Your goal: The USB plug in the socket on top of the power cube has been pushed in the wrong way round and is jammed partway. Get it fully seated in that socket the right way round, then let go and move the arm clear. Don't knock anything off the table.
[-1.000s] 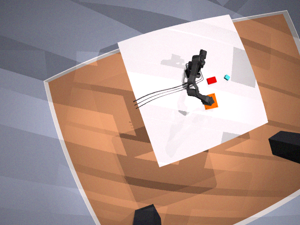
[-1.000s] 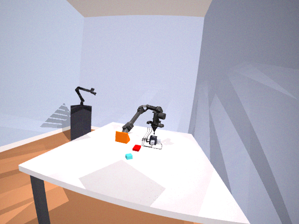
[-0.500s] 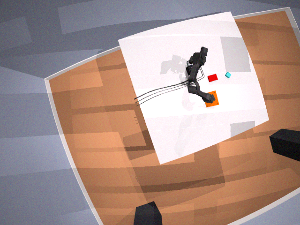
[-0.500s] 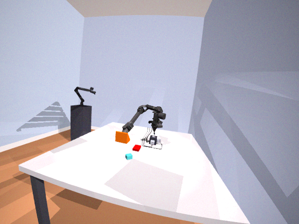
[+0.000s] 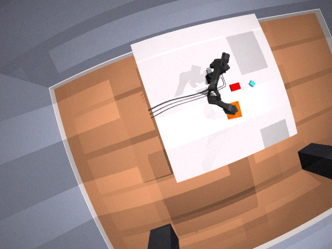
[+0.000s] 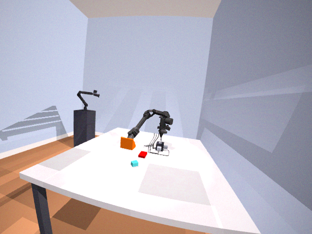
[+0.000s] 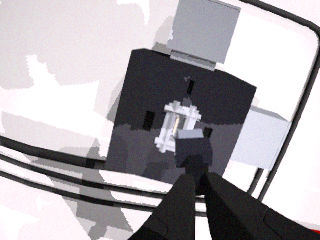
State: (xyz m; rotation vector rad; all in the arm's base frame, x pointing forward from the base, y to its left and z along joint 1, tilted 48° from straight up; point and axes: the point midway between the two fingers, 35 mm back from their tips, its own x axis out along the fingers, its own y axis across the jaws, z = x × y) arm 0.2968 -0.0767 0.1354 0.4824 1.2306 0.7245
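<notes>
The dark usb plug lies 2 cm below my gripper tip. Round my gripper tip: red block (15 cm behind, 17 cm to the right, 12 cm below); then cyan block (18 cm behind, 35 cm to the right, 12 cm below).
</notes>
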